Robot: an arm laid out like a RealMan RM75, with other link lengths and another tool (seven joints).
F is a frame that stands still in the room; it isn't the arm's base.
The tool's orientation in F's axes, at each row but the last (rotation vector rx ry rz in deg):
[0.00, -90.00, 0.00]
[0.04, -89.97, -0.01]
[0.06, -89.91, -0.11]
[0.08, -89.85, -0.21]
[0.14, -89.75, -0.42]
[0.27, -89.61, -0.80]
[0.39, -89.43, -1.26]
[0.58, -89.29, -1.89]
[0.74, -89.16, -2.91]
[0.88, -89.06, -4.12]
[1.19, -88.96, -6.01]
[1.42, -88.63, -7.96]
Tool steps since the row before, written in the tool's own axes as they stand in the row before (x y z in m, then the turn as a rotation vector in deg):
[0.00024, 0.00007, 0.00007, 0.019, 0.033, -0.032]
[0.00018, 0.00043, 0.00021, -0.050, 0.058, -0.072]
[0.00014, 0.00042, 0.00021, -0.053, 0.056, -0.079]
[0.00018, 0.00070, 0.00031, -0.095, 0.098, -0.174]
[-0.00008, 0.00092, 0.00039, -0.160, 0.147, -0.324]
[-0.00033, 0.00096, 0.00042, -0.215, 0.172, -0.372]
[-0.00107, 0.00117, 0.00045, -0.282, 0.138, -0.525]
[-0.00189, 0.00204, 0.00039, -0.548, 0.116, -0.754]
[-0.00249, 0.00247, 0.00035, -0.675, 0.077, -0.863]
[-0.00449, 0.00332, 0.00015, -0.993, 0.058, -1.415]
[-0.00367, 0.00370, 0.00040, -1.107, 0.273, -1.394]
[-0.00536, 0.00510, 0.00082, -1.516, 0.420, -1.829]
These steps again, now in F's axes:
[-0.00007, 0.00007, 0.00024, 0.032, 0.033, 0.019]
[-0.00021, 0.00043, 0.00018, 0.072, 0.058, -0.050]
[-0.00021, 0.00042, 0.00014, 0.079, 0.056, -0.053]
[-0.00031, 0.00070, 0.00018, 0.174, 0.098, -0.095]
[-0.00039, 0.00092, -0.00007, 0.324, 0.147, -0.160]
[-0.00042, 0.00097, -0.00032, 0.372, 0.172, -0.215]
[-0.00045, 0.00119, -0.00104, 0.524, 0.138, -0.285]
[-0.00038, 0.00210, -0.00183, 0.749, 0.120, -0.554]
[-0.00032, 0.00258, -0.00238, 0.855, 0.084, -0.684]
[-0.00010, 0.00357, -0.00430, 1.401, 0.063, -1.012]
[-0.00025, 0.00400, -0.00336, 1.390, 0.287, -1.108]
[-0.00054, 0.00568, -0.00478, 1.828, 0.445, -1.510]

